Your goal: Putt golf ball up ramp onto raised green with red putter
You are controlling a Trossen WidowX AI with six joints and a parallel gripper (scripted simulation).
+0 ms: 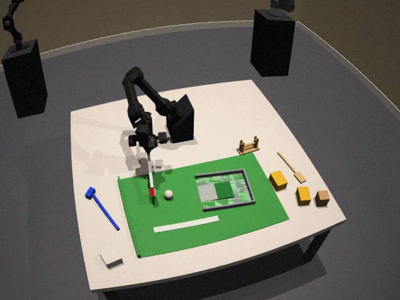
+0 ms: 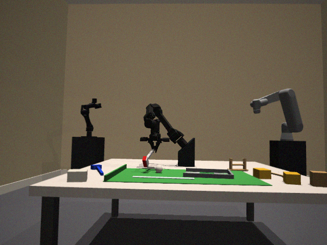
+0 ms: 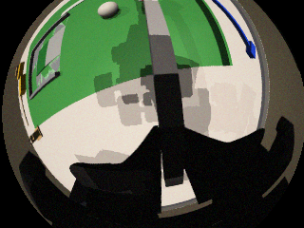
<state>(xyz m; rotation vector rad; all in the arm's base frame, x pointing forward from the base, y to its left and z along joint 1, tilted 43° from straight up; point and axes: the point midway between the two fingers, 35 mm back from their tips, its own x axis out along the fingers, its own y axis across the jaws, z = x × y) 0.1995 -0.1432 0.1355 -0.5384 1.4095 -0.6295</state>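
Now: gripper tip 12 cm short of the red putter and 1 cm to the left of it. Round my gripper tip: green mat: 28 cm ahead, 20 cm to the left, 10 cm below; then blue putter: 29 cm to the right, 24 cm ahead, 9 cm below; then white golf ball: 22 cm ahead, 8 cm below, 6 cm to the left.
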